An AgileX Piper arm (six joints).
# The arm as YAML. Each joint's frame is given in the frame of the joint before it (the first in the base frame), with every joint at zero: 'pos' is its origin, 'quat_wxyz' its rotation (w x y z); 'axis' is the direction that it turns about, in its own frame. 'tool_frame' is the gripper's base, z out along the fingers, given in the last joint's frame.
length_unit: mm
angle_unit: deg
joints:
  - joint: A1
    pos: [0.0, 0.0, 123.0]
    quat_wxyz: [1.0, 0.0, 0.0, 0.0]
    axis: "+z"
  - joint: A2
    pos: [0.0, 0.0, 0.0]
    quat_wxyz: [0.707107, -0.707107, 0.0, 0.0]
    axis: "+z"
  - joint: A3
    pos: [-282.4, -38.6, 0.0]
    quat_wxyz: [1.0, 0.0, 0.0, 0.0]
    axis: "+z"
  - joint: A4
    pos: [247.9, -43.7, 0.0]
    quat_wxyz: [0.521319, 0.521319, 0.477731, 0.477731]
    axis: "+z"
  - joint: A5
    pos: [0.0, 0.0, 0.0]
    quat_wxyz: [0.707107, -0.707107, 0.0, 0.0]
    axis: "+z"
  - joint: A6
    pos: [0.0, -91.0, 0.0]
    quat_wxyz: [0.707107, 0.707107, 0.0, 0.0]
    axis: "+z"
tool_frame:
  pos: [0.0, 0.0, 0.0]
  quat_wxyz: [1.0, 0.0, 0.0, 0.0]
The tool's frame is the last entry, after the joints.
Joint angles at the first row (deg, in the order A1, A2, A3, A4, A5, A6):
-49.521, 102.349, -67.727, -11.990, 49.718, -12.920
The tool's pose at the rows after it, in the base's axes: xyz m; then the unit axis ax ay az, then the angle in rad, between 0 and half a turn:
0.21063 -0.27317 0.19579 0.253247 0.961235 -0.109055 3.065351
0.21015 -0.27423 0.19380 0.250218 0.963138 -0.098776 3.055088
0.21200 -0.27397 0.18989 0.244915 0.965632 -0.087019 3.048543
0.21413 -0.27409 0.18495 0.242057 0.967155 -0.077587 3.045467
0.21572 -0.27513 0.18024 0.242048 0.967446 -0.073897 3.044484
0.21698 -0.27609 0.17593 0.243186 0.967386 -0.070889 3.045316
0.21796 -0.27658 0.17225 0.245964 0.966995 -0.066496 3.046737
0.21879 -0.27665 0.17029 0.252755 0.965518 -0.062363 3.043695
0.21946 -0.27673 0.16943 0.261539 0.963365 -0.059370 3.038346
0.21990 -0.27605 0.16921 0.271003 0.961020 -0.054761 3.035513
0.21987 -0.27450 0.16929 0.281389 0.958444 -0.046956 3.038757
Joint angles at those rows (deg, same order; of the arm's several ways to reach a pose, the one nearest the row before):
-50.371, 102.598, -67.742, -9.966, 49.661, -15.087
-50.920, 102.888, -67.738, -8.109, 49.375, -17.073
-51.016, 103.505, -67.733, -6.312, 49.124, -18.840
-51.015, 104.320, -67.740, -5.019, 48.759, -19.922
-51.016, 105.126, -67.759, -4.567, 48.166, -20.158
-51.016, 105.866, -67.788, -4.284, 47.695, -20.165
-51.027, 106.489, -67.815, -3.854, 47.462, -20.098
-51.038, 106.819, -67.830, -3.288, 47.293, -19.652
-51.060, 106.979, -67.858, -2.777, 47.123, -18.948
-51.047, 107.003, -67.856, -2.177, 47.280, -18.193
-51.030, 106.951, -67.841, -1.436, 47.988, -17.419

